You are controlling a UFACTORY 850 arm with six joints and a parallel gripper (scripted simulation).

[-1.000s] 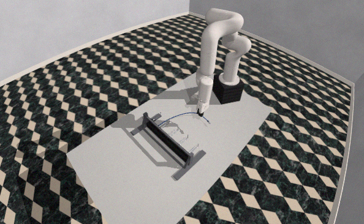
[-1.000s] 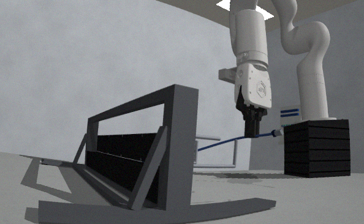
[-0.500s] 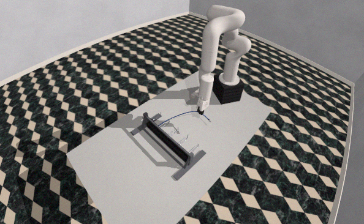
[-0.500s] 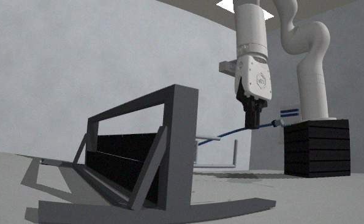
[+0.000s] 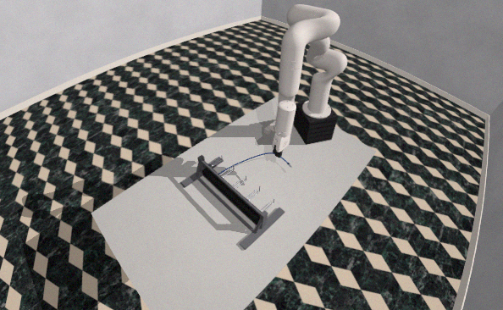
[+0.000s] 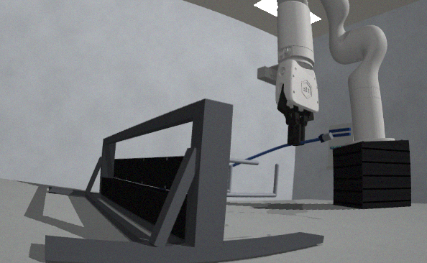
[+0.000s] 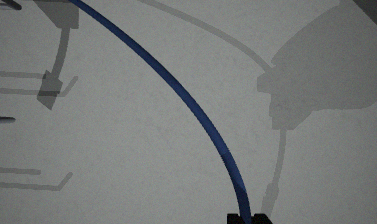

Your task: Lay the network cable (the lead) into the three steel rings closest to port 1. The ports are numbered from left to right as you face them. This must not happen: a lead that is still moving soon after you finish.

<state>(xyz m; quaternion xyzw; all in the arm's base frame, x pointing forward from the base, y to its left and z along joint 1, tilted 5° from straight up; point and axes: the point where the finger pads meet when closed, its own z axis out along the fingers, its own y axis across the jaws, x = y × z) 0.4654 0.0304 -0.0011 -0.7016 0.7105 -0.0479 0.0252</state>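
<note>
Right now the grey plug is 2 cm ahead of my hand, 9 cm to the left of it and 1 cm below it. The rest, counted from my hand: dark grey rack: 30 cm ahead, 7 cm to the right, 10 cm below.
</note>
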